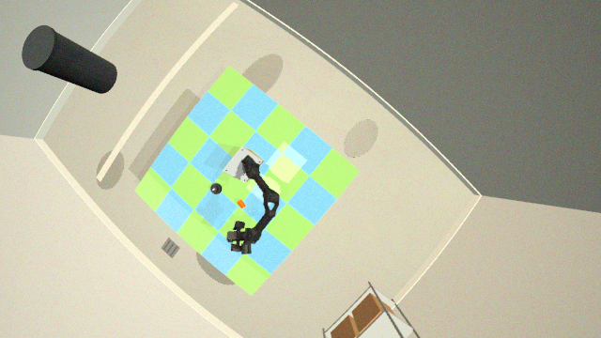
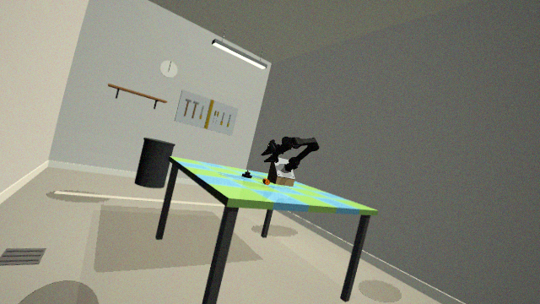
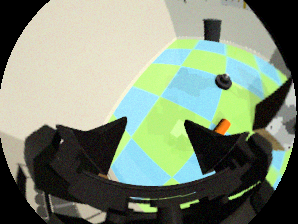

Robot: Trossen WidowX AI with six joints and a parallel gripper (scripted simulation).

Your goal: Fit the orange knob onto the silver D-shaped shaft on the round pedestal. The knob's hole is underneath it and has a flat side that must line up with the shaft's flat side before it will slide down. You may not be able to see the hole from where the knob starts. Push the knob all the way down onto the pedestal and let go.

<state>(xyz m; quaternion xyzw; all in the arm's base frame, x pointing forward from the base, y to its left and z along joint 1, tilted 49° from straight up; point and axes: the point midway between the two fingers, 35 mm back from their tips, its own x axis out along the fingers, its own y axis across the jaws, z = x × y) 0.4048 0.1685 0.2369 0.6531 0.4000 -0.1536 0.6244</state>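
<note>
Now: gripper tip 14 cm past the orange knob, 10 cm to the left of it and 17 cm above it. Round my gripper tip: dark pedestal (8 cm behind, 34 cm to the right, 16 cm below).
</note>
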